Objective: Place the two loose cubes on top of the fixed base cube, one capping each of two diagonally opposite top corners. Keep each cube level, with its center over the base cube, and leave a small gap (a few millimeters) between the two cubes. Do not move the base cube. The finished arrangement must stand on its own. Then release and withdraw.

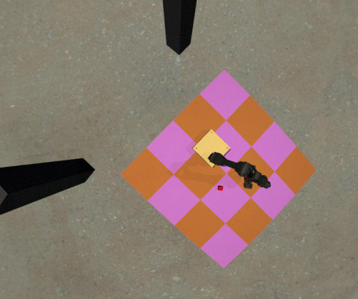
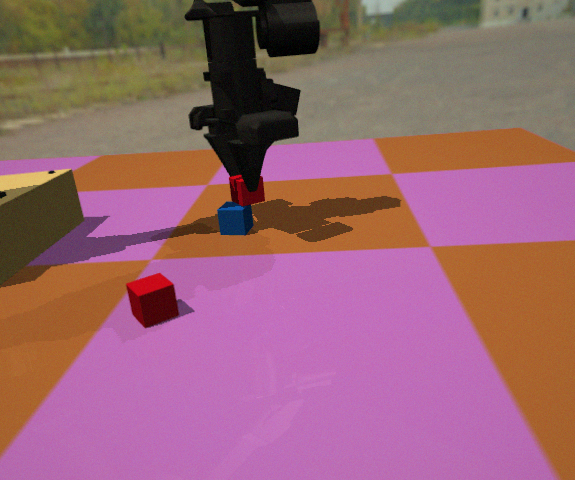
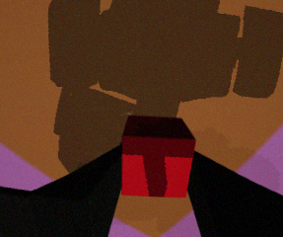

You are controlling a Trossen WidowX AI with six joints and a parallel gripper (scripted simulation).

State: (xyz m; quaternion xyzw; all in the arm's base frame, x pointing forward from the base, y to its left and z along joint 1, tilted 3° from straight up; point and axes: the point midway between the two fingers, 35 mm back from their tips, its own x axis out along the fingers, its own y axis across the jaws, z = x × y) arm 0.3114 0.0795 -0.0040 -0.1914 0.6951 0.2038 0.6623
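Now: the blue base cube 40 mm below my gripper tip, 20 mm behind it and 10 mm to the right of it.
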